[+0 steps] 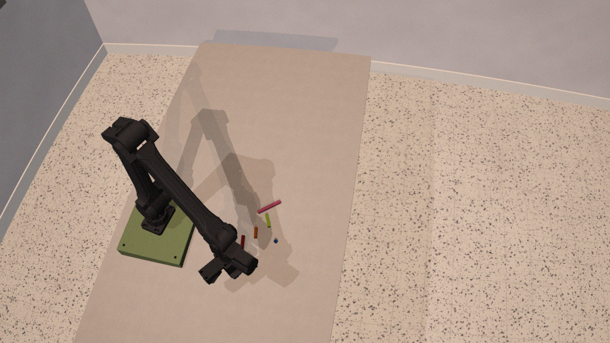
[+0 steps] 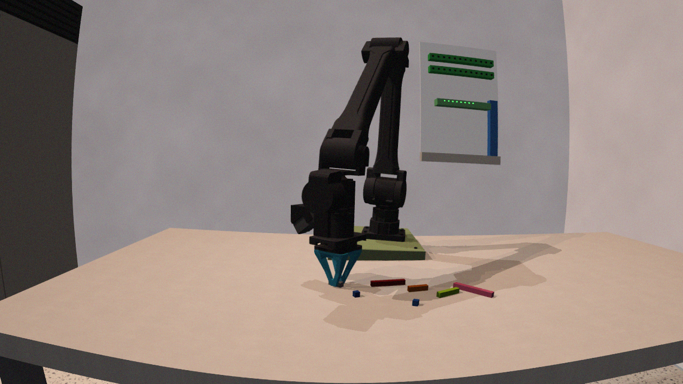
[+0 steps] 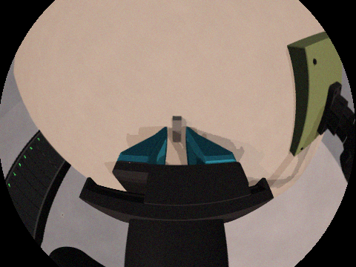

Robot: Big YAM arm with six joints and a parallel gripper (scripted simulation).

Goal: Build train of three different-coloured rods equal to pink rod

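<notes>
Right now the grey rod is 1 cm below my hand. Also, from my hand: red rod 2 cm behind, 10 cm to the left, 1 cm below; then lime rod 2 cm ahead, 22 cm to the left, 1 cm below; then orange rod 16 cm to the left, 1 cm below.
</notes>
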